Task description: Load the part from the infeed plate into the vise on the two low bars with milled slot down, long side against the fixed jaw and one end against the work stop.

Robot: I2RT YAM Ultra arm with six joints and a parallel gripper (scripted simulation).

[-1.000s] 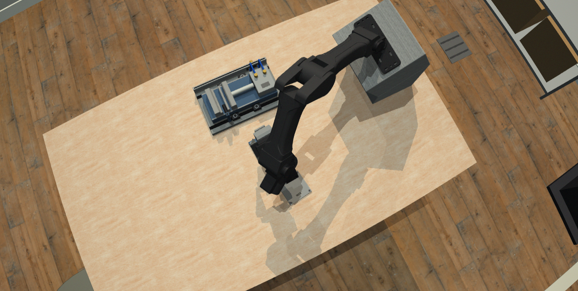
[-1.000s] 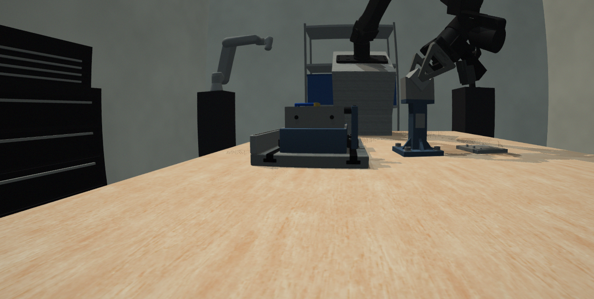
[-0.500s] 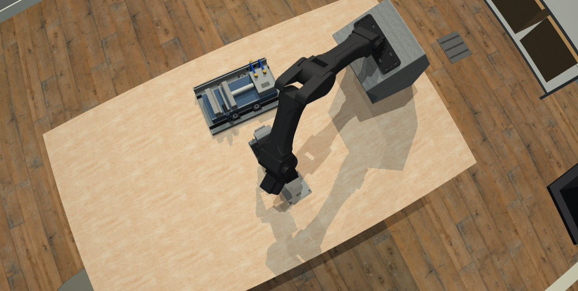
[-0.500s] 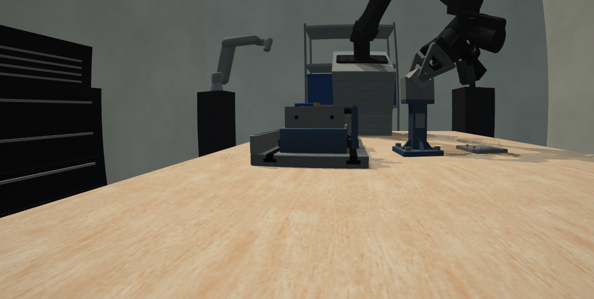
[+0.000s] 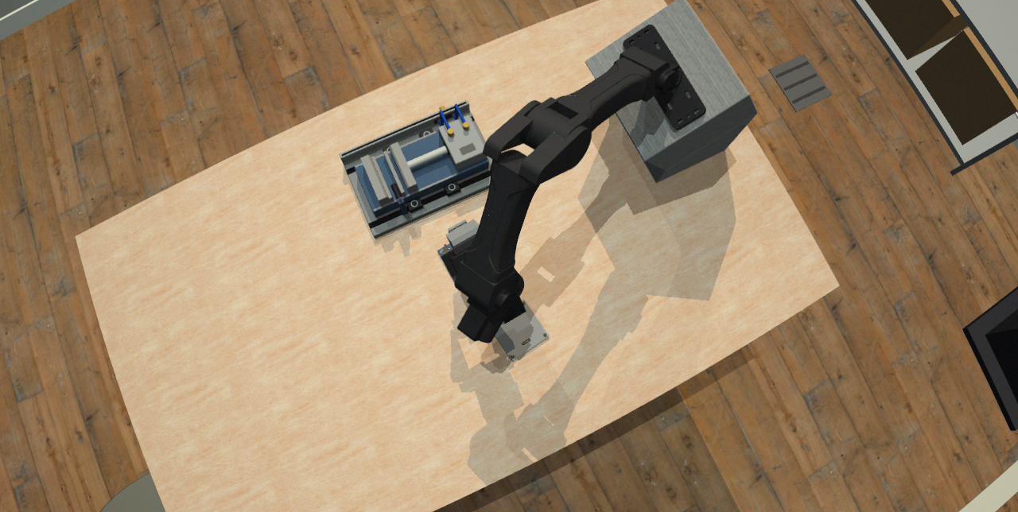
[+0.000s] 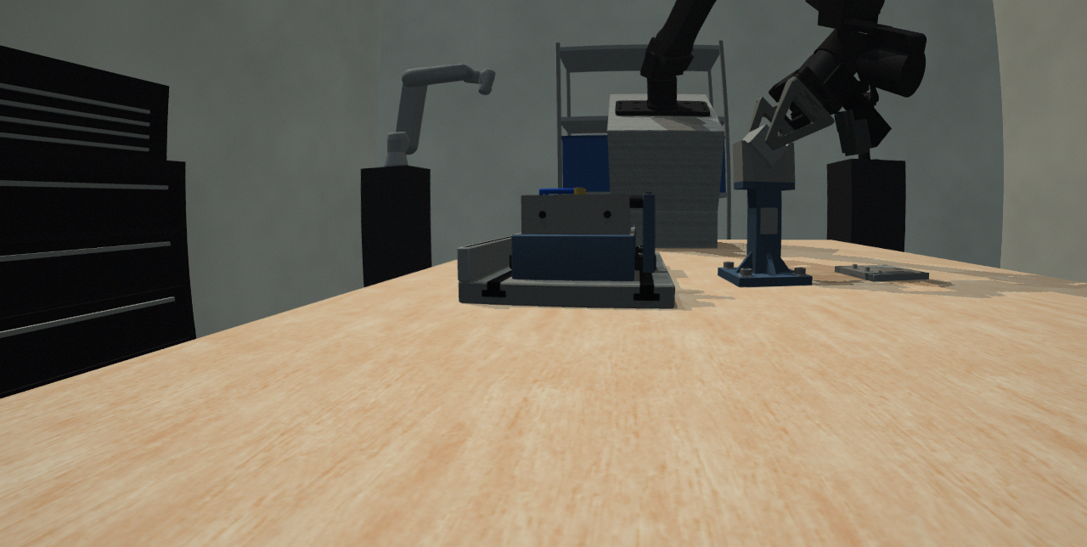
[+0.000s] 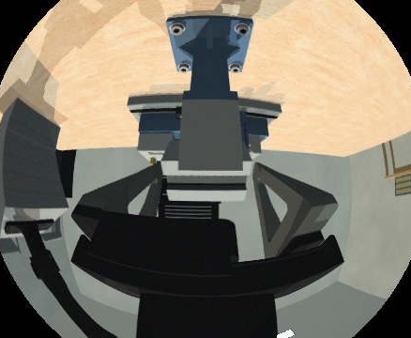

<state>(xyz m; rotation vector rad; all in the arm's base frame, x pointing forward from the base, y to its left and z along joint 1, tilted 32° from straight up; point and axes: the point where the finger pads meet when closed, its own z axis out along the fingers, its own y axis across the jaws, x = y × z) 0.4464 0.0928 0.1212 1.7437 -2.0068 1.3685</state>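
My gripper is now right at the part. Also, from my hand: work stop rod (8 cm ahead, 16 cm to the right, 7 cm below); then air cylinder (9 cm behind, 21 cm to the right, 8 cm below); then infeed plate (3 cm behind, 18 cm to the left, 16 cm below).
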